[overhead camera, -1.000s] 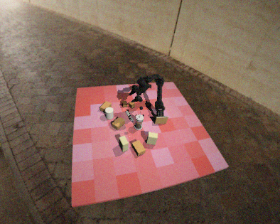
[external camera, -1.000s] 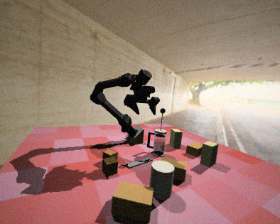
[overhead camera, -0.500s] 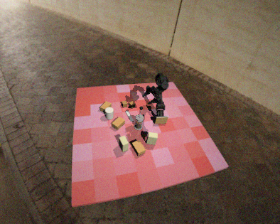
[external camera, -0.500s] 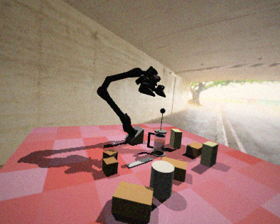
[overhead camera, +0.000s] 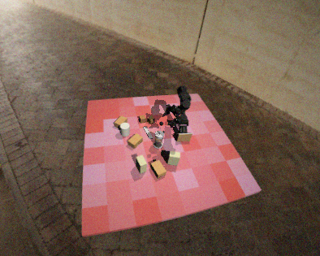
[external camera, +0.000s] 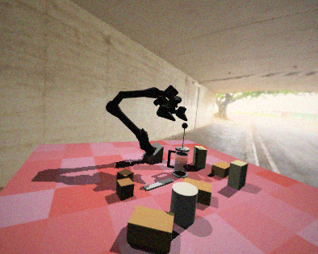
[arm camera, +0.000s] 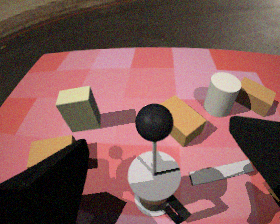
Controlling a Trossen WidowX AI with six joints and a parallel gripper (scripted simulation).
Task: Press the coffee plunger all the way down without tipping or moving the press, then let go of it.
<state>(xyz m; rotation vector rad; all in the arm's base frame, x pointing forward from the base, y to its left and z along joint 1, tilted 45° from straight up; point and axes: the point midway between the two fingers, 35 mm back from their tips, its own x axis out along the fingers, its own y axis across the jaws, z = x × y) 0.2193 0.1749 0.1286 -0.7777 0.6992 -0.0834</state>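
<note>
Now: the coffee press 1 cm ahead of my gripper tip, 1 cm to the right of it and 15 cm below it. Also, from my gripper tip: flat grey piece: 8 cm ahead, 15 cm to the right, 27 cm below.
</note>
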